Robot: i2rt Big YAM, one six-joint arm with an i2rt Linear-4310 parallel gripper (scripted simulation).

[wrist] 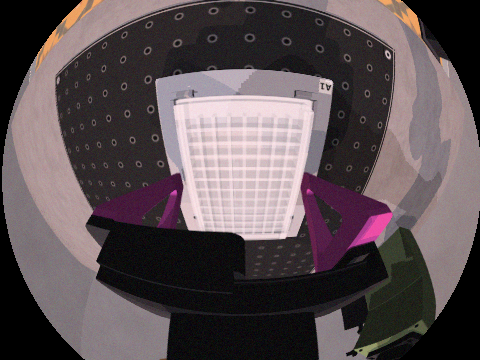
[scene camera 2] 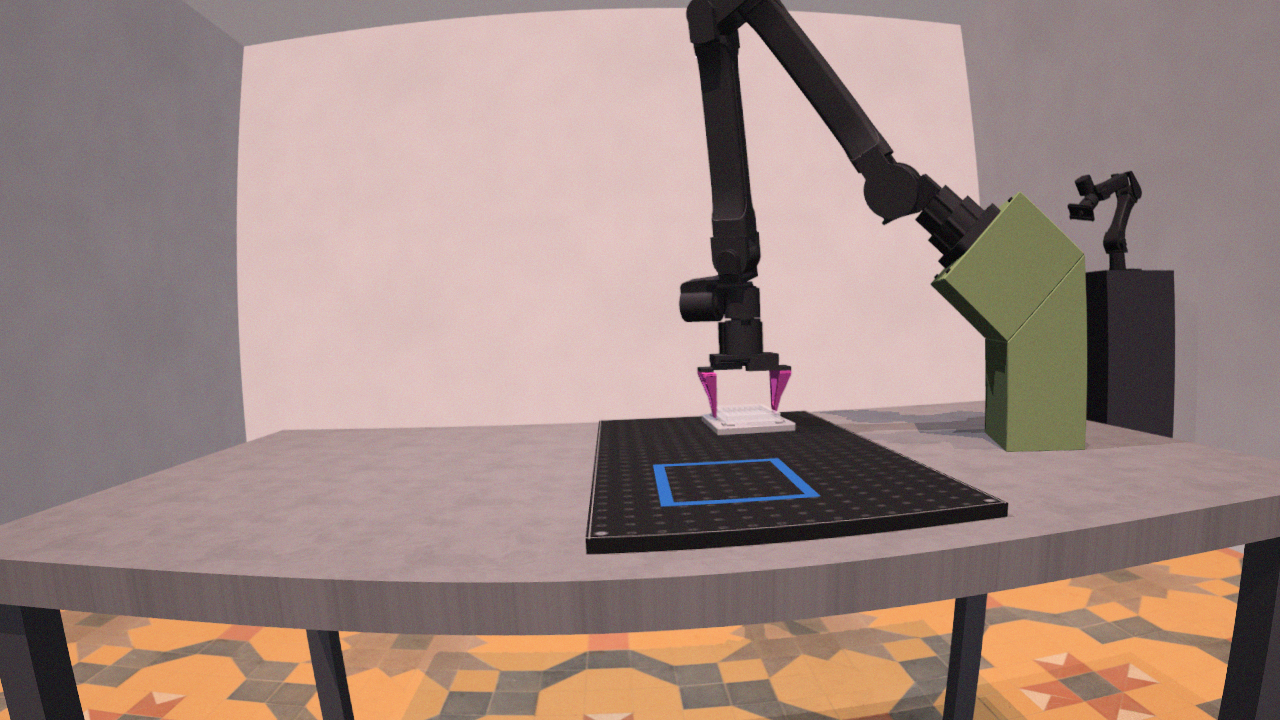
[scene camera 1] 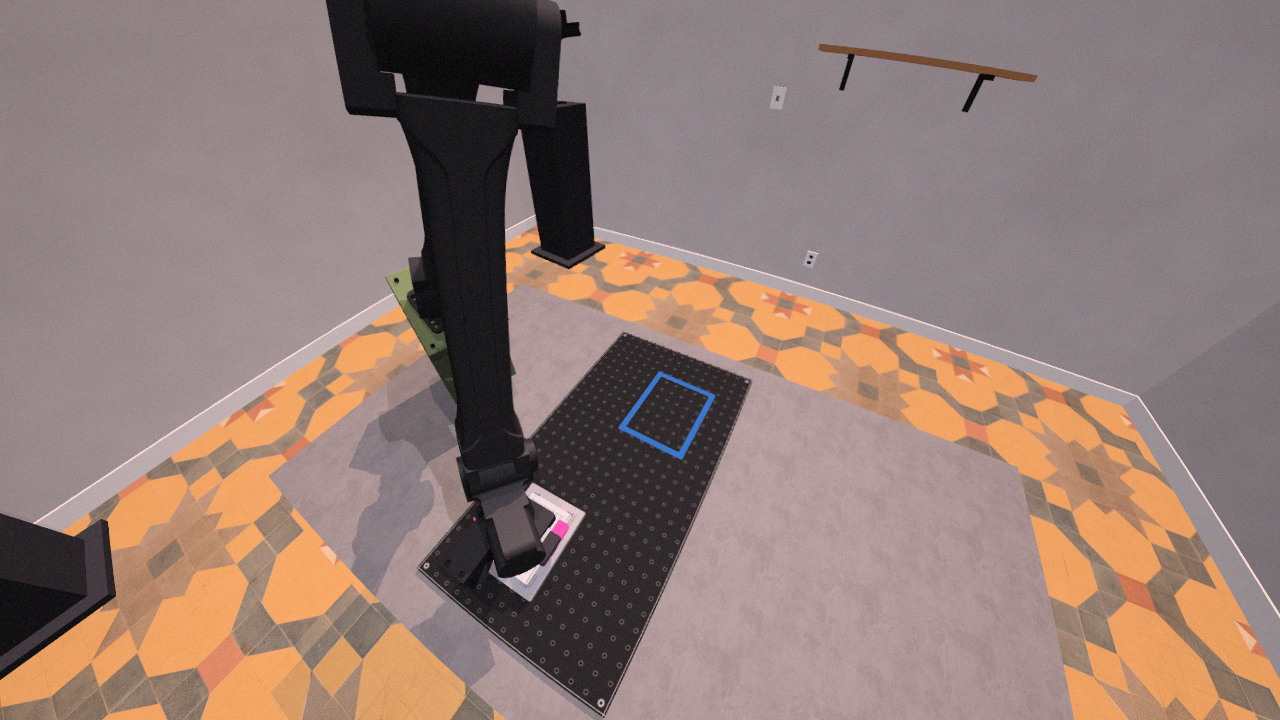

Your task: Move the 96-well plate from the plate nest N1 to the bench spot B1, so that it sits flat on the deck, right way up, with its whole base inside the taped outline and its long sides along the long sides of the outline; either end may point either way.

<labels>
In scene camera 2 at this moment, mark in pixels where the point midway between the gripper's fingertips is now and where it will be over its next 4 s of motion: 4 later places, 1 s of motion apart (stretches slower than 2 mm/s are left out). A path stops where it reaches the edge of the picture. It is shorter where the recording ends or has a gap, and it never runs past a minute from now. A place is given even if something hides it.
The gripper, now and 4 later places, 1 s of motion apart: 744, 416; 745, 397; 743, 369; 742, 373; 735, 378
</labels>
